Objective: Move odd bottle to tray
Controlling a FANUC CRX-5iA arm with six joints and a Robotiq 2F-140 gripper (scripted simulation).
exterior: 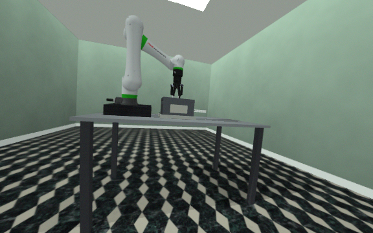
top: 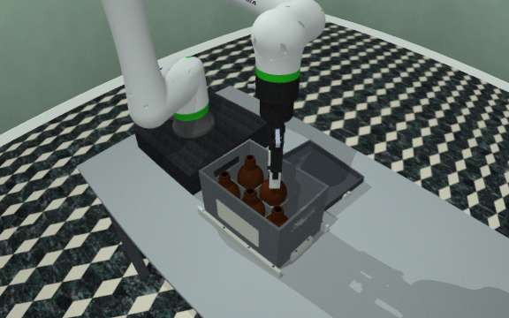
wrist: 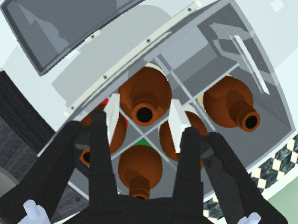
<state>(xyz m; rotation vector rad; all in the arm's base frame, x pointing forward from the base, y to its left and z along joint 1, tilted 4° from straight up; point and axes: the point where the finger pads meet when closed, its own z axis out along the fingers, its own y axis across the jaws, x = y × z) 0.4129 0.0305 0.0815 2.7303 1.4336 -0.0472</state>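
The crate is 1 cm ahead of my hand, 4 cm to the right of it and 9 cm below it. Round my hand: glass bottle (8 cm behind, 2 cm to the right, 8 cm below); then brown bottle (2 cm ahead, 9 cm to the right, 8 cm below); then dark grey tray (4 cm behind, 22 cm to the left, 16 cm below).
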